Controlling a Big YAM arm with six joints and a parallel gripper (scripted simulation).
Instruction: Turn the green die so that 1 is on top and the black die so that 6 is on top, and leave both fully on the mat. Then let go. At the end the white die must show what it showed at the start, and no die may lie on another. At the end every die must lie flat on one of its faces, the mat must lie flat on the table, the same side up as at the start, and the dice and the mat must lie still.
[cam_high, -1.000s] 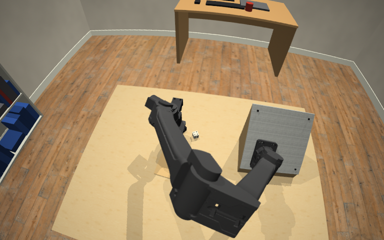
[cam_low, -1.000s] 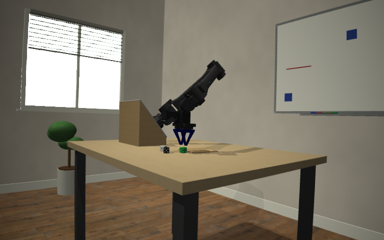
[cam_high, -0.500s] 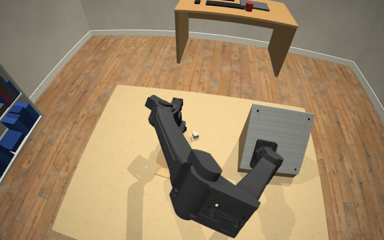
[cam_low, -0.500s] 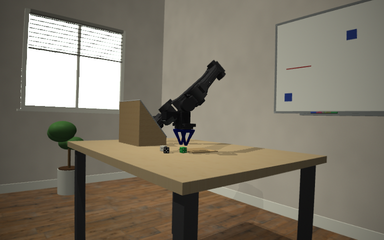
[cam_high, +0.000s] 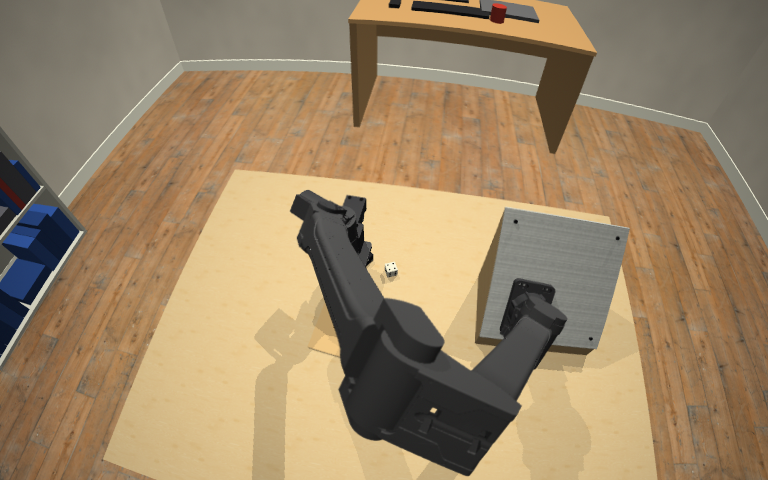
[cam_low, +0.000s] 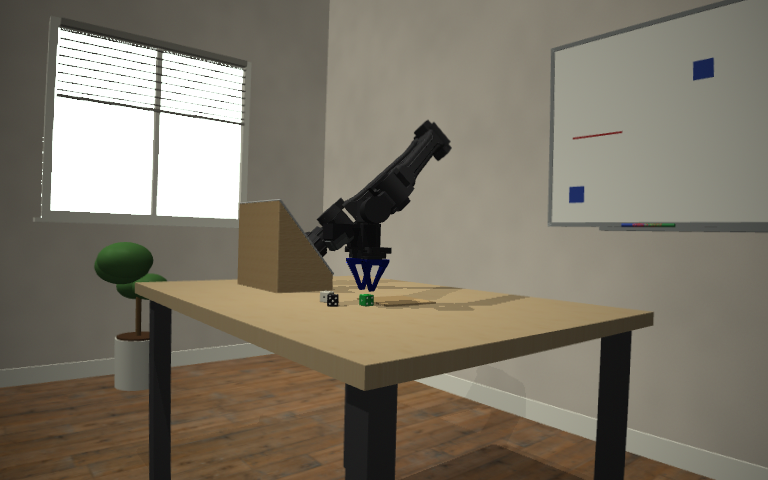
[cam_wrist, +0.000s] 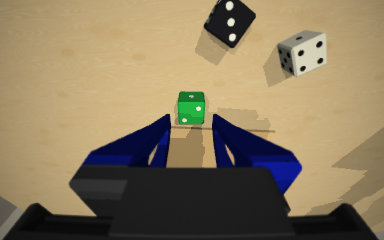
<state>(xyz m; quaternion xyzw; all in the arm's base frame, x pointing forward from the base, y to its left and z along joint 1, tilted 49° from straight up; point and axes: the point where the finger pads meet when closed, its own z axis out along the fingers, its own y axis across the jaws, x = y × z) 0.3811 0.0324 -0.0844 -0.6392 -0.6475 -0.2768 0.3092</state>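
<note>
The green die is 3 cm below my hand. The rest, counted from my hand: black die (3 cm behind, 7 cm to the right, 3 cm below); then tan mat (3 cm behind, 11 cm to the left, 4 cm below); then white die (9 cm behind, 5 cm to the right, 3 cm below).
</note>
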